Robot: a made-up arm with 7 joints.
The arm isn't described. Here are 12 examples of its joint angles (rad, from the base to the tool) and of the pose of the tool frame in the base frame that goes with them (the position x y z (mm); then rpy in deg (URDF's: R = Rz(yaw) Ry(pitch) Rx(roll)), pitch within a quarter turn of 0, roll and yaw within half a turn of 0).
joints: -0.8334 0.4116 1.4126 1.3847 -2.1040 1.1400 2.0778
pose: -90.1 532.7 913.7 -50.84 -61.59 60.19
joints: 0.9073 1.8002 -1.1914 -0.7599 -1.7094 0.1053 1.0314
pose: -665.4 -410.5 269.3 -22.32 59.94 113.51
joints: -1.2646 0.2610 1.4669 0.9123 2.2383 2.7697 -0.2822
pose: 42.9 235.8 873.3 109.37 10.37 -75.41
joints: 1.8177 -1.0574 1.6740 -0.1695 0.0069 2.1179 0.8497
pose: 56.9 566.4 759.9 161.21 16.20 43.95
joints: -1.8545 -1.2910 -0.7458 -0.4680 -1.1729 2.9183 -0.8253
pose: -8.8 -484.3 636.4 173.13 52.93 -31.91
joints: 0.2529 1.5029 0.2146 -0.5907 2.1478 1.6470 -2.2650
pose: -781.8 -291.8 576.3 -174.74 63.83 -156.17
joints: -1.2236 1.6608 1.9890 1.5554 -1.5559 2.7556 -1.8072
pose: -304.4 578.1 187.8 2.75 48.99 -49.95
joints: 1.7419 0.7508 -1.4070 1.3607 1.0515 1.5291 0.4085
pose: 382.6 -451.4 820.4 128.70 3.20 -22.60
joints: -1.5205 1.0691 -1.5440 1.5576 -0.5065 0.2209 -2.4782
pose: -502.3 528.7 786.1 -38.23 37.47 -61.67
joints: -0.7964 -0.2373 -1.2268 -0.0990 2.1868 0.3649 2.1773
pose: 145.2 -289.9 1334.1 128.90 10.40 -24.09
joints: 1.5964 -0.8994 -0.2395 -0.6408 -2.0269 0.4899 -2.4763
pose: -246.1 468.5 1140.7 -159.46 -6.70 -17.70
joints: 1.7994 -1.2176 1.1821 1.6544 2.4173 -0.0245 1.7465
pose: -466.1 306.3 641.3 -105.51 -66.65 -145.75
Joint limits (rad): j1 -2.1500..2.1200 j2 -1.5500..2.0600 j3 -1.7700..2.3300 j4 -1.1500..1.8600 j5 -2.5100..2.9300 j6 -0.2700..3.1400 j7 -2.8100..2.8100
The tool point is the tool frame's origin. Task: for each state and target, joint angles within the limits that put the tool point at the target. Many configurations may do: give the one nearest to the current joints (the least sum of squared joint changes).
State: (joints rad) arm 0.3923 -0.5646 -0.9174 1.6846 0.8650 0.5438 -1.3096
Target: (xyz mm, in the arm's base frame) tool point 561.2 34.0 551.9
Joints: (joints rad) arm 0.6971 -0.7841 -0.6378 1.8228 0.9547 0.3961 -1.3049
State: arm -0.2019 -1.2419 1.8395 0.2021 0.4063 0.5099 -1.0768
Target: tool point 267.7 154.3 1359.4
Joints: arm 0.4633 -0.4280 1.9130 -0.0518 0.9657 -0.0113 -1.4852
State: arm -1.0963 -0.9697 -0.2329 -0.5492 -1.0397 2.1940 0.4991
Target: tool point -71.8 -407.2 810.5
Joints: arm -1.8342 -1.2295 0.0590 -0.6748 -0.7013 2.4387 0.4709
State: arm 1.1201 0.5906 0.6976 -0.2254 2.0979 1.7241 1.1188
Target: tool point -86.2 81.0 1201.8
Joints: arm 1.1071 0.0556 0.7621 0.0317 2.2943 1.6714 1.0795
